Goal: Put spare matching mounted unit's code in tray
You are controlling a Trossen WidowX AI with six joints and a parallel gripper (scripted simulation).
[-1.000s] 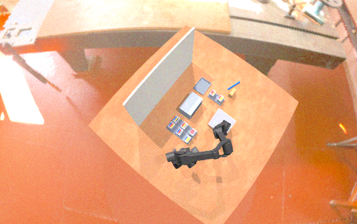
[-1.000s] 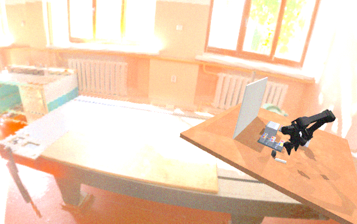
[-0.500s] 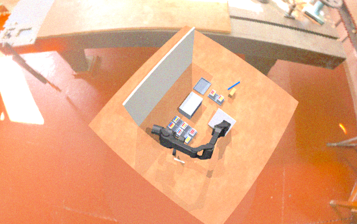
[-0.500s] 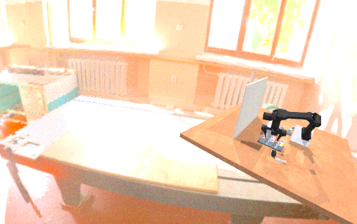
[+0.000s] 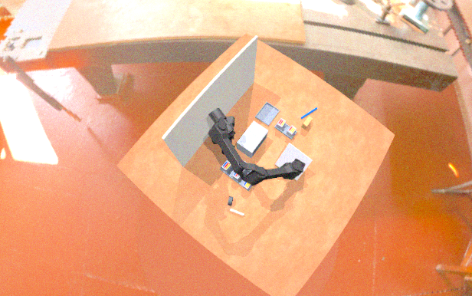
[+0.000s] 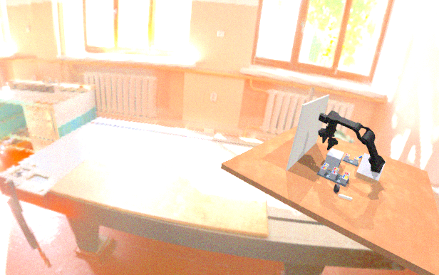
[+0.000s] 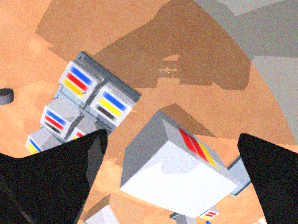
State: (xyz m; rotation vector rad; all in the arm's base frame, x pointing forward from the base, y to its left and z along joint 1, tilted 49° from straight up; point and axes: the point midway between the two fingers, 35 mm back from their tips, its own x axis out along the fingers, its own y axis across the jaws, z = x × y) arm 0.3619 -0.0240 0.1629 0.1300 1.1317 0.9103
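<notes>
Right now the grey spare is 29 cm to the right of my gripper tip, 16 cm behind it and 12 cm below it. Round my gripper tip: grey mounted unit (11 cm below, 10 cm to the right, 8 cm behind); white panel (15 cm ahead, 11 cm to the right, 7 cm above); pale blue tray (31 cm to the right, 16 cm below, 6 cm behind).
</notes>
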